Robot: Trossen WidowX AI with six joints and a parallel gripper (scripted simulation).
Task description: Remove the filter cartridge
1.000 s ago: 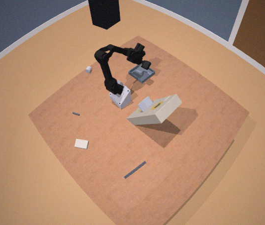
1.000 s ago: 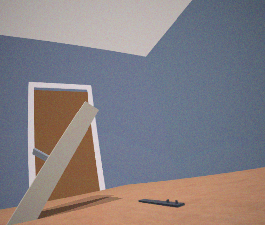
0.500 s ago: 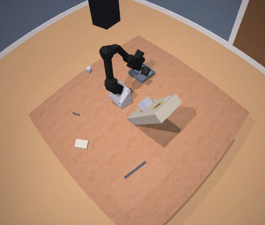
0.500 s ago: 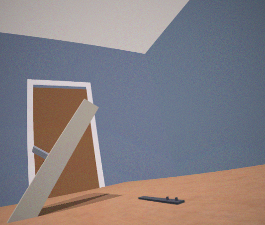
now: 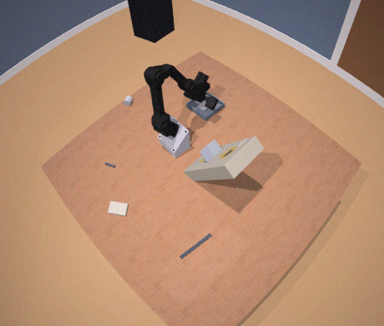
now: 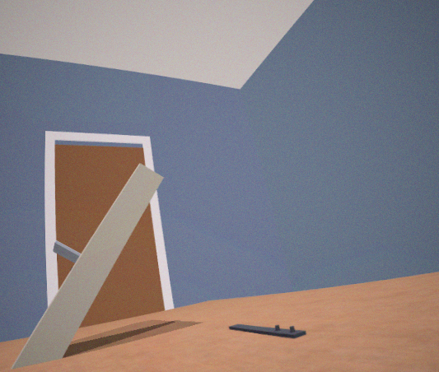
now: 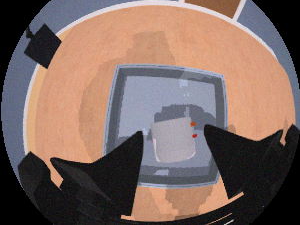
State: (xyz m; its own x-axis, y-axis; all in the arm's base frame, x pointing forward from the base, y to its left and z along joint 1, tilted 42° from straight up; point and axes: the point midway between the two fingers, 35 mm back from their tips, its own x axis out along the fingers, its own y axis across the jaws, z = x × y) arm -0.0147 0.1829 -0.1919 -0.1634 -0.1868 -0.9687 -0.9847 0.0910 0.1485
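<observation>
My gripper tip is now 10 mm above the round white filter cartridge. The rest, counted from my gripper tip: beige service panel (320 mm ahead, 320 mm to the right, 130 mm above); short dark bar (160 mm behind, 590 mm to the right, 40 mm below); blue-grey tray (10 mm to the left, 40 mm below).
</observation>
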